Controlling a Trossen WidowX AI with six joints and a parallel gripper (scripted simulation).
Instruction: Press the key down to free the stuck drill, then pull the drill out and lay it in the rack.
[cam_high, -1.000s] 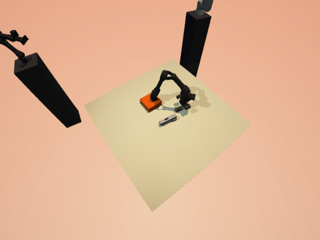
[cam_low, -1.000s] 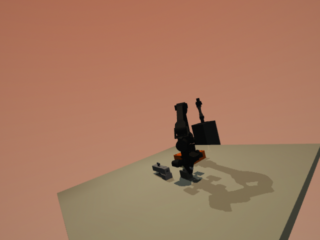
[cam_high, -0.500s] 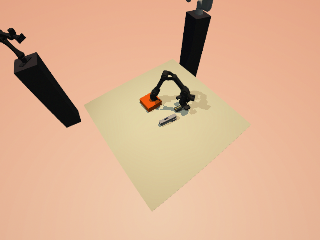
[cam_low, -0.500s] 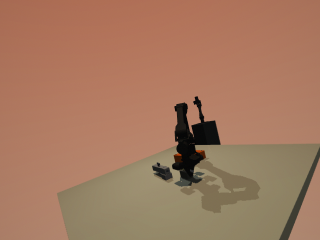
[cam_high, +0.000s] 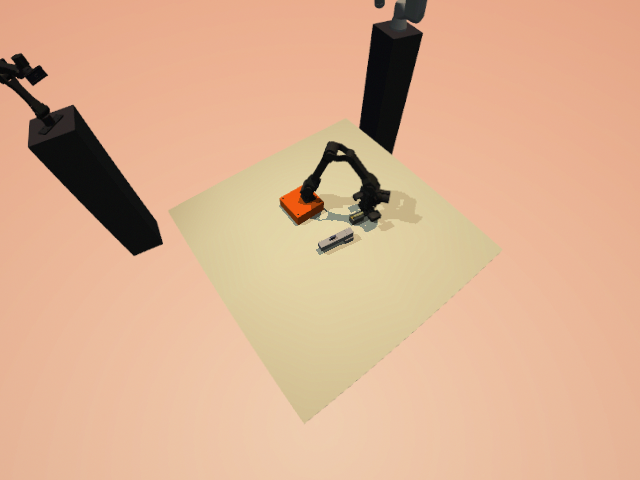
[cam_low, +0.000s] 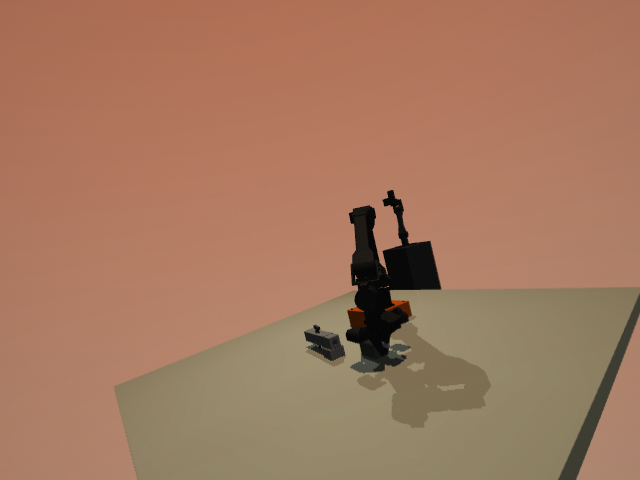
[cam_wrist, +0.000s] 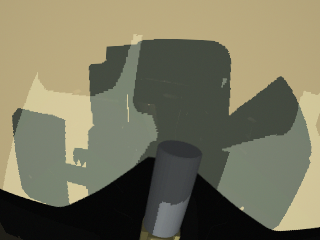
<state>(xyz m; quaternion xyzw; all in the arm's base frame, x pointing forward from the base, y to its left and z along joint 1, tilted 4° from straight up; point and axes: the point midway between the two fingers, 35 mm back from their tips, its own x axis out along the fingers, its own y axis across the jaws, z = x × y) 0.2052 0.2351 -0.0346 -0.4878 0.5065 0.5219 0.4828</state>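
The drill lies 40 mm to the right of my gripper tip and 30 mm above it. Also, from my gripper tip: light grey holder block (80 mm ahead, 220 mm to the right, 30 mm above); then rack (50 mm to the right, 10 mm above); then dark key (80 mm ahead, 240 mm to the right, 40 mm above).
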